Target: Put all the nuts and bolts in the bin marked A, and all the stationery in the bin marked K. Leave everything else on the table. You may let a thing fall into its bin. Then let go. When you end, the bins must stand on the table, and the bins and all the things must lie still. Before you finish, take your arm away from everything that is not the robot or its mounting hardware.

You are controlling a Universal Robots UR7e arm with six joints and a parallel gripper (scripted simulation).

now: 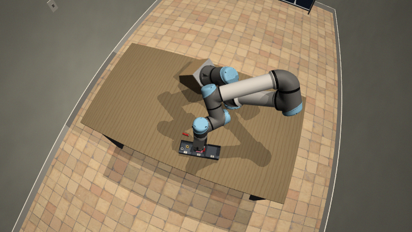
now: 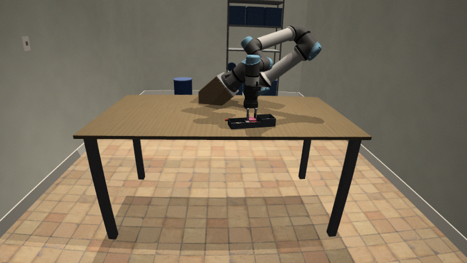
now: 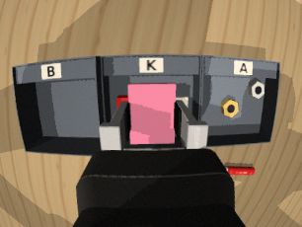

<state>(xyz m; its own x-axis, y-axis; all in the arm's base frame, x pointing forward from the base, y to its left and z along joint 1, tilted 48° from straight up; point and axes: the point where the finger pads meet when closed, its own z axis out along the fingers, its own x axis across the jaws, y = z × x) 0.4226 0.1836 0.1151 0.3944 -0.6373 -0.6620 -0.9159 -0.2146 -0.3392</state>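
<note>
Right now my hand is 10 mm short of the three joined bins and 20 mm above it. From my hand the other things lie so: brass nut: 30 mm ahead, 70 mm to the right, 40 mm below; pink flat block: 10 mm below; white eraser: 10 mm to the right, 30 mm below.
</note>
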